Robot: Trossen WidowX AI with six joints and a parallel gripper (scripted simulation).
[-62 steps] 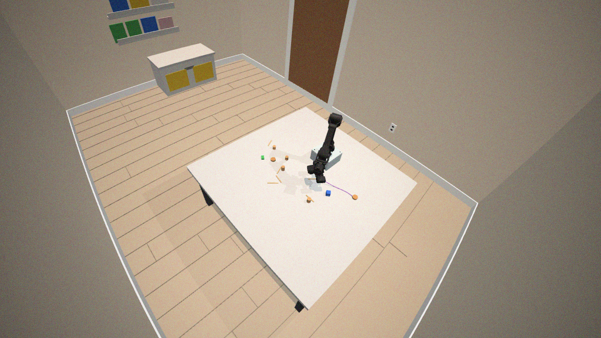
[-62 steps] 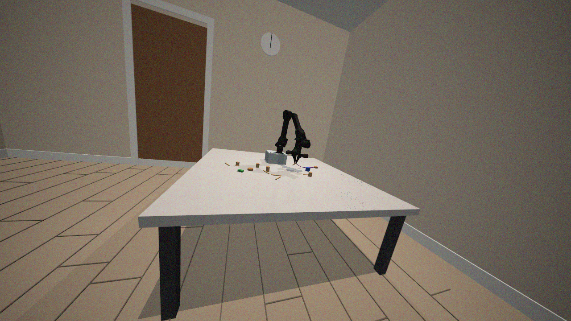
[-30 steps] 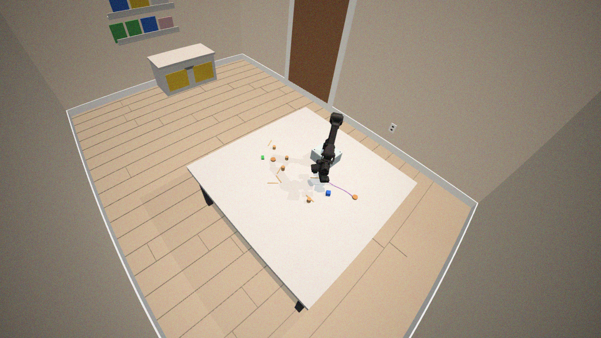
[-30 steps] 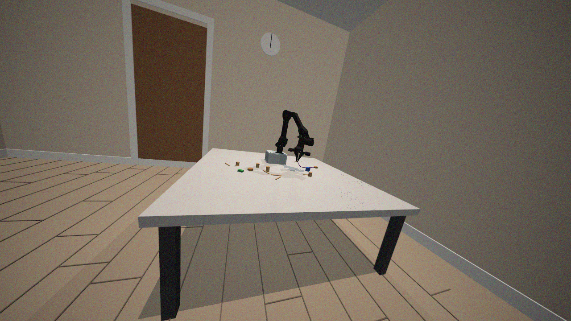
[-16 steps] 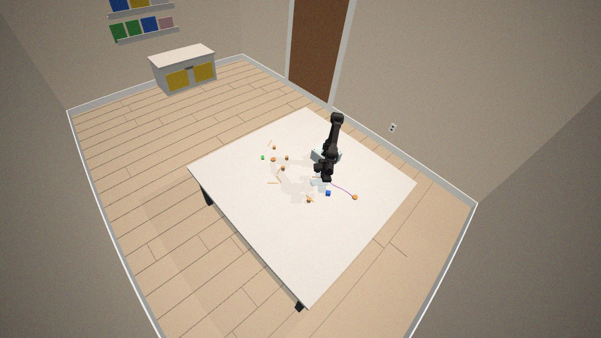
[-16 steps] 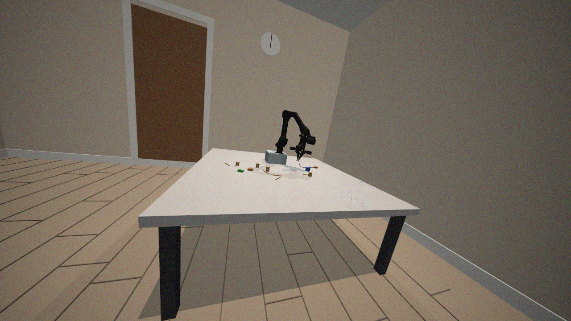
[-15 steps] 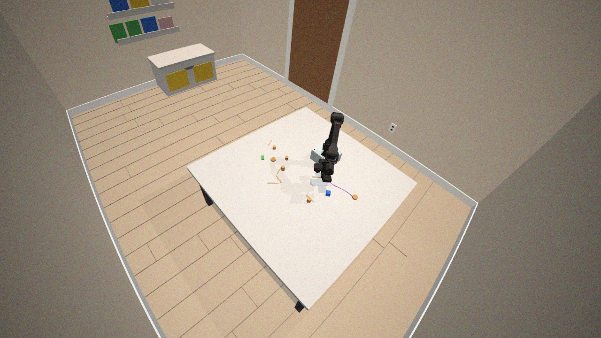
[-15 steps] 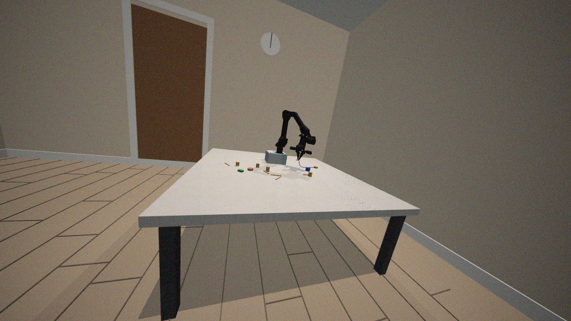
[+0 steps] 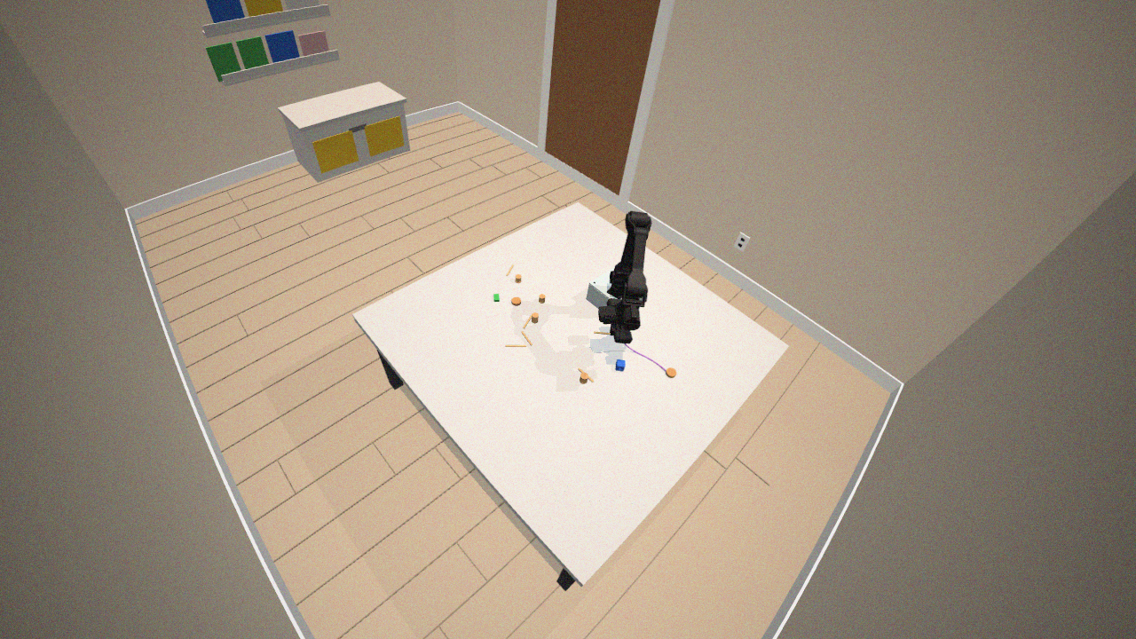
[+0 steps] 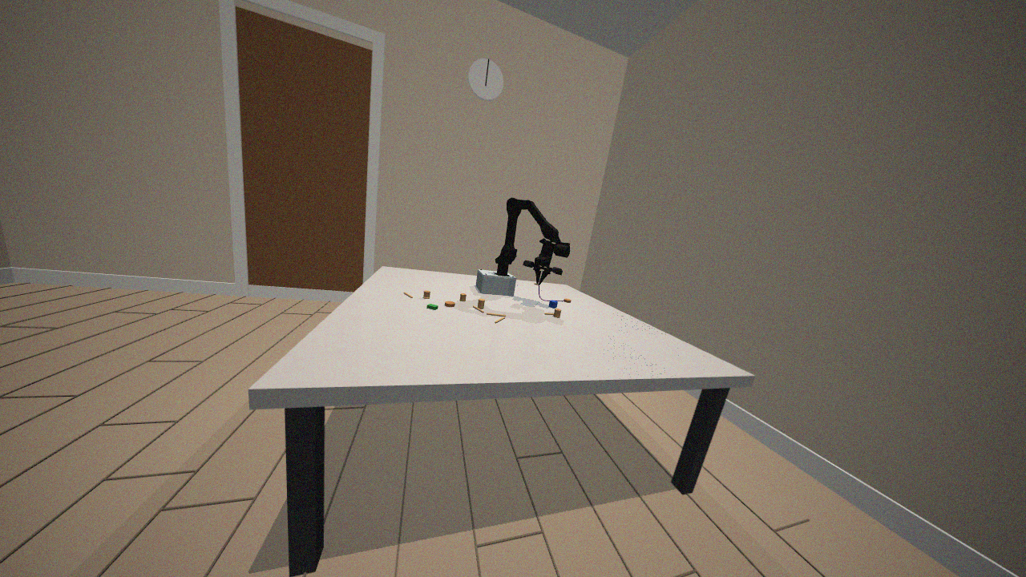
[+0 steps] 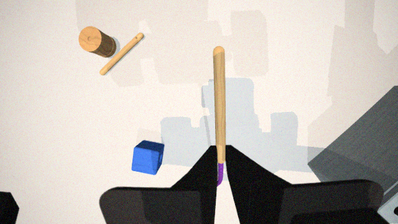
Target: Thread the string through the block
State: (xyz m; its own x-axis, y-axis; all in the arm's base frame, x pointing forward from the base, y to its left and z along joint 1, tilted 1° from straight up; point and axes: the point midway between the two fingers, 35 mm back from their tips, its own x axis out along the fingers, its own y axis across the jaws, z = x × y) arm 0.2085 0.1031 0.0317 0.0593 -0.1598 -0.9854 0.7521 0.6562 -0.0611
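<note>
Now: gripper tip 40 mm short of the blue wooden block, 80 mm to the right of it and 80 mm above it. From my gripper tip the other things lie so: thin wooden stick 10 mm ahead, 10 mm to the right; purple string right at my gripper tip; short round wooden block 180 mm ahead, 10 mm to the left, 80 mm below.
</note>
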